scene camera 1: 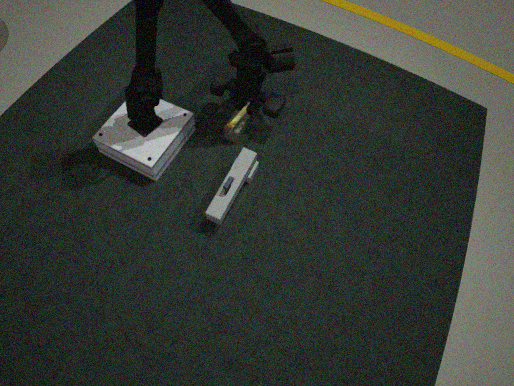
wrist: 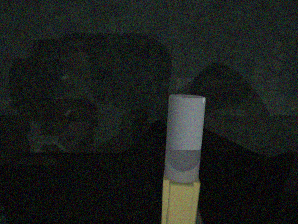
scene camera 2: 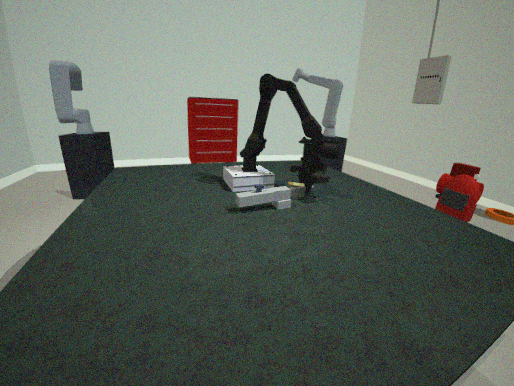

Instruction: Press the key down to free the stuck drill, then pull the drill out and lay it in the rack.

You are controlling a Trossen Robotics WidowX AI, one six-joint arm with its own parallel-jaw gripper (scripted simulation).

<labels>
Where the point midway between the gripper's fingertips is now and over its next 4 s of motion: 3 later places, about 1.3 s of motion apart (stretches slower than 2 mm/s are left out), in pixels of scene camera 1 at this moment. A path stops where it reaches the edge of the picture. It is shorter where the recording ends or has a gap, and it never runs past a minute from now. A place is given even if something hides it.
My gripper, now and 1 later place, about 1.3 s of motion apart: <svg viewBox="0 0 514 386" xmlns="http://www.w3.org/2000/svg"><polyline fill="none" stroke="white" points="246,116 248,99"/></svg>
</labels>
